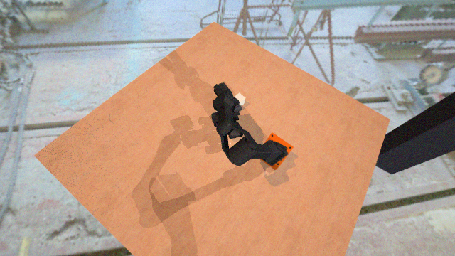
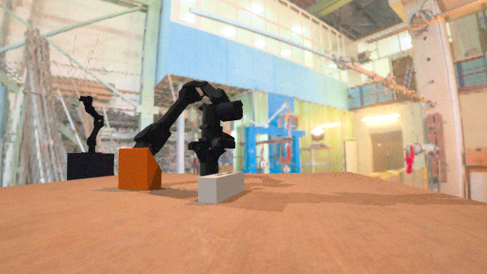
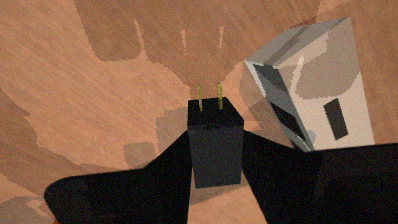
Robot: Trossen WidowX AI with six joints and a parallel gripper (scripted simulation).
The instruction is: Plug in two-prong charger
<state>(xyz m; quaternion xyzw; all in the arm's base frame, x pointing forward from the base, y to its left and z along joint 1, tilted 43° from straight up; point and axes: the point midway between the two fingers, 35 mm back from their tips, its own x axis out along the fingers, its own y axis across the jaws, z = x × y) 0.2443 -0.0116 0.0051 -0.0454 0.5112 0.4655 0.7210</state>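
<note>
My gripper tip is now 10 mm short of the two-prong charger, 10 mm to the right of it and 10 mm below it.
</note>
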